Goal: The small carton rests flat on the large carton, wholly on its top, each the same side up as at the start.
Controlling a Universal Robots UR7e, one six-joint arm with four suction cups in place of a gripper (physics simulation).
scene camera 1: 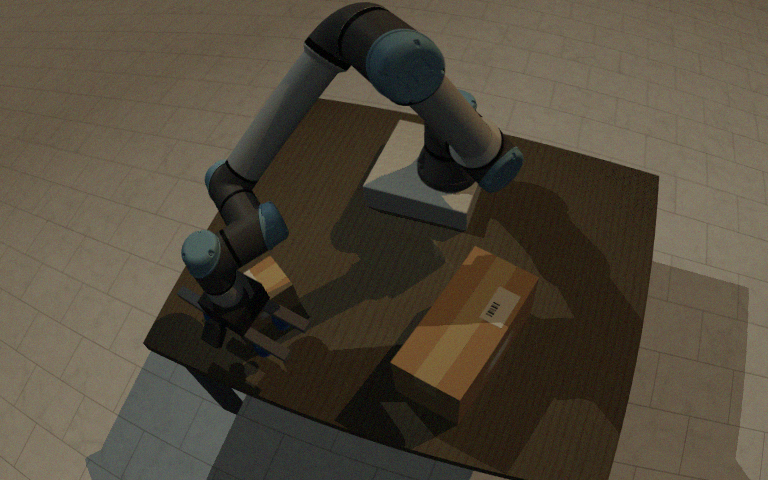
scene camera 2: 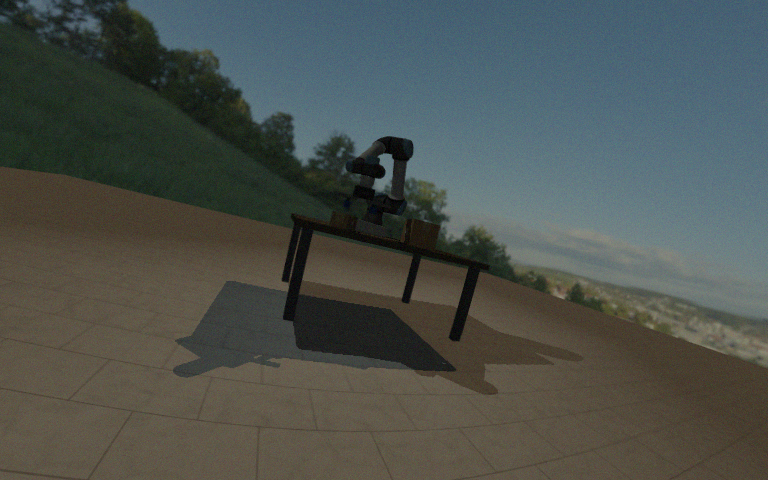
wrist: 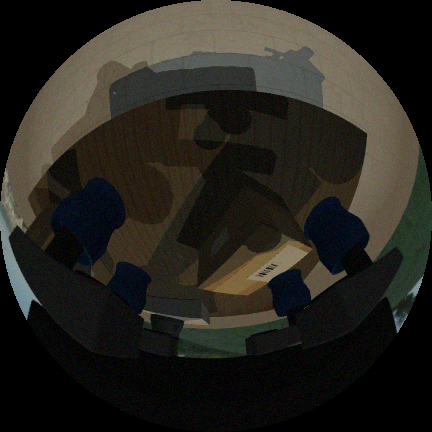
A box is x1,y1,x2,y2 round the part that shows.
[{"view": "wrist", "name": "my suction head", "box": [50,177,368,316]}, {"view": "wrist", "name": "small carton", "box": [196,185,311,294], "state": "on the table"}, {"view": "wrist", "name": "large carton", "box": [25,202,111,285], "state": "on the table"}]
